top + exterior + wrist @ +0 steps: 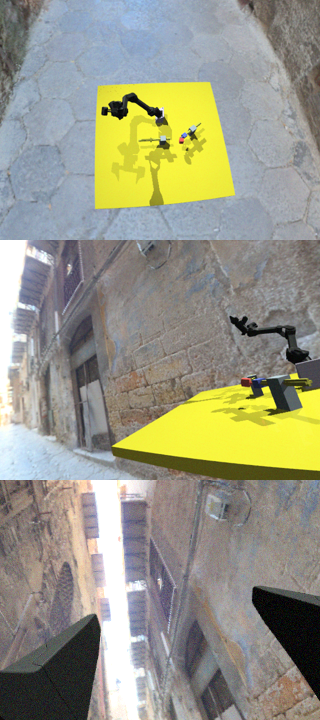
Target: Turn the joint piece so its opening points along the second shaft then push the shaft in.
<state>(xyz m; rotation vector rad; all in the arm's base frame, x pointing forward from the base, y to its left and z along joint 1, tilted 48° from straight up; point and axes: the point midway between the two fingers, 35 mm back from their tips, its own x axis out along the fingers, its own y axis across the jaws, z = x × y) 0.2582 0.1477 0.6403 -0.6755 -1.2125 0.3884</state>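
My gripper tip is 58 cm to the right of the red joint piece and 56 cm above it.
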